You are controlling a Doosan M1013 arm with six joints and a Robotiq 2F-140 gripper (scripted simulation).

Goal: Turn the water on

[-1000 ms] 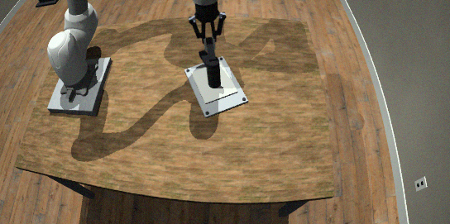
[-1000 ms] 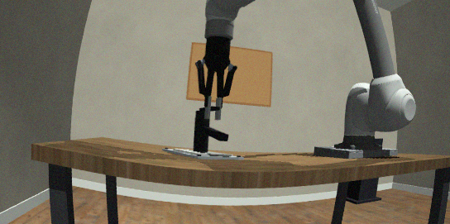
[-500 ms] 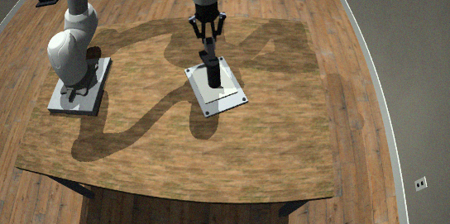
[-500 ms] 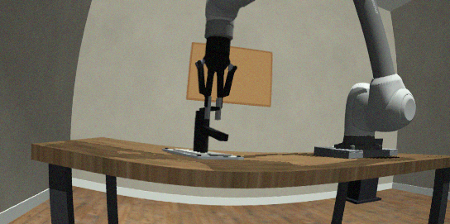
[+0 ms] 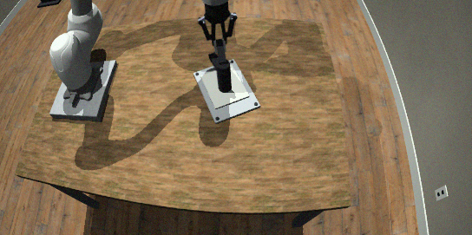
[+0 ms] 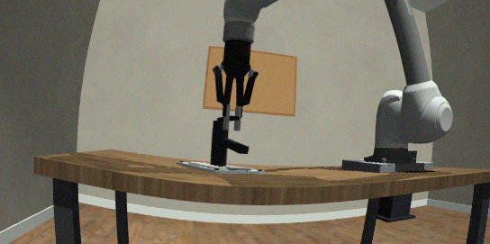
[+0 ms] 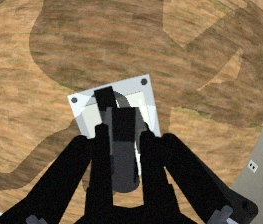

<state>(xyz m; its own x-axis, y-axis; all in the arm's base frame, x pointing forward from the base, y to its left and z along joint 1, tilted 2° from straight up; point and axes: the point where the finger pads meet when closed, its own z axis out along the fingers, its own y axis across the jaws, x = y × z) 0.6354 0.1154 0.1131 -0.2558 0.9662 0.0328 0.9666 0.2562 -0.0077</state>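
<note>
Right now my hand is 30 mm to the left of the lever and 10 mm short of it. The rest, counted from my hand: black tap (60 mm to the right, 50 mm below, 10 mm ahead).
</note>
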